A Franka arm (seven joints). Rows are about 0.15 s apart.
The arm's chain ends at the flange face. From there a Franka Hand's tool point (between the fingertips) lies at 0.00 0.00 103.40 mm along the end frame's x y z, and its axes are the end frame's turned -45 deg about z.
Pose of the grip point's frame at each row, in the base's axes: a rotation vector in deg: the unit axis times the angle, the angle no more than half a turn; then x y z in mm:
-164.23 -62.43 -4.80 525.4 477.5 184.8
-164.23 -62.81 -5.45 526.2 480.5 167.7
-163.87 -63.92 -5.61 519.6 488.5 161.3
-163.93 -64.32 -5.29 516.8 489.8 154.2
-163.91 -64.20 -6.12 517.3 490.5 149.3
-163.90 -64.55 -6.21 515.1 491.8 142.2
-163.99 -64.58 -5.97 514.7 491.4 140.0
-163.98 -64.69 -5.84 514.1 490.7 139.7
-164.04 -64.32 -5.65 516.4 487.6 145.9
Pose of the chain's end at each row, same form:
-174.80 5.15 -1.94 522.8 468.4 287.8
-174.78 4.79 -2.62 522.9 471.3 270.6
-174.83 3.63 -2.81 516.1 479.4 264.2
-175.10 3.29 -2.62 513.5 481.1 257.2
-174.85 3.39 -3.36 513.2 481.4 252.2
-174.94 3.06 -3.51 510.8 482.9 245.1
-175.08 3.07 -3.34 510.6 482.7 243.0
-175.14 2.97 -3.24 510.1 482.1 242.7
-175.11 3.33 -3.02 512.7 479.0 248.9

